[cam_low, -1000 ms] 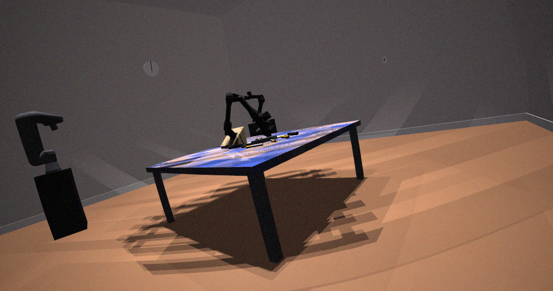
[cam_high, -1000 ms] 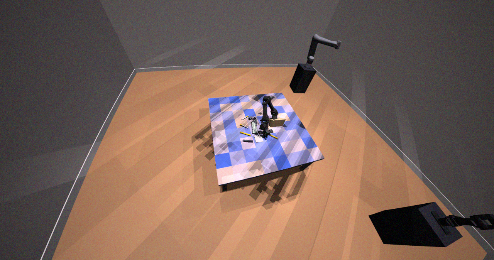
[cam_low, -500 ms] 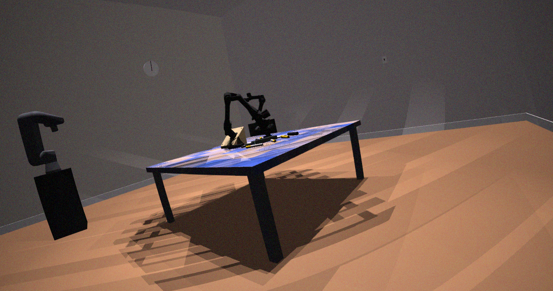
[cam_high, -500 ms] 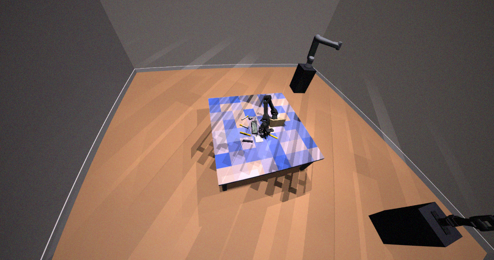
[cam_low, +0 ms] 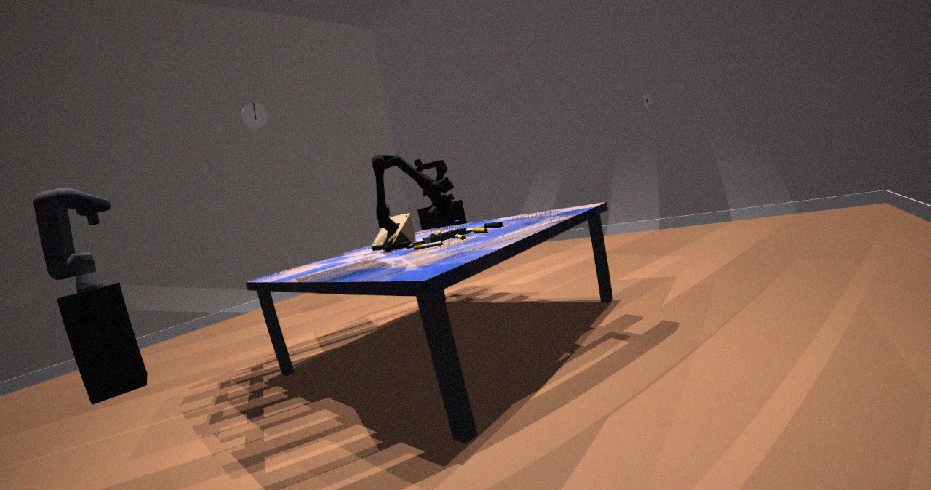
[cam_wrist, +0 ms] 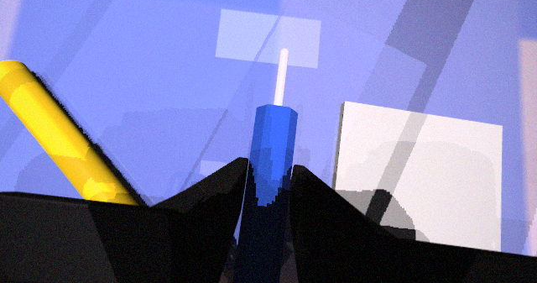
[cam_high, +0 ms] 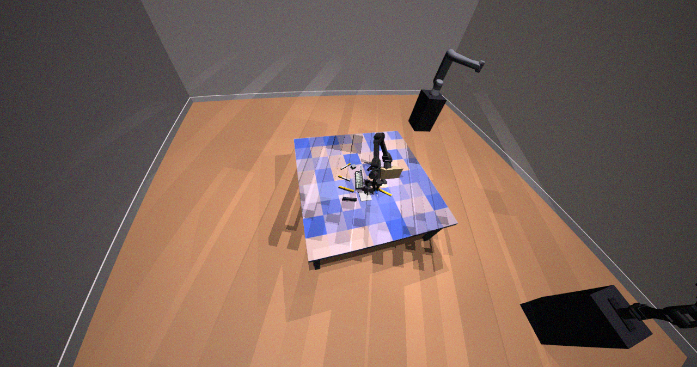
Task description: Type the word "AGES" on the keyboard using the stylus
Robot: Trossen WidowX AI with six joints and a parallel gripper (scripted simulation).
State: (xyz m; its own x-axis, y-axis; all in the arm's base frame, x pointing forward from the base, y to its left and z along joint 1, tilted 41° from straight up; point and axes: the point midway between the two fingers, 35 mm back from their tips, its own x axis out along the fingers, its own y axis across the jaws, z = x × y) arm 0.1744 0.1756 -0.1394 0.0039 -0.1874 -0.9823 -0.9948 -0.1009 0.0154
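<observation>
My gripper tip is now 90 mm short of the white pad, 50 mm above it and 10 mm to the right of it. The rest, counted from my gripper tip: blue stylus: 10 mm to the left.
</observation>
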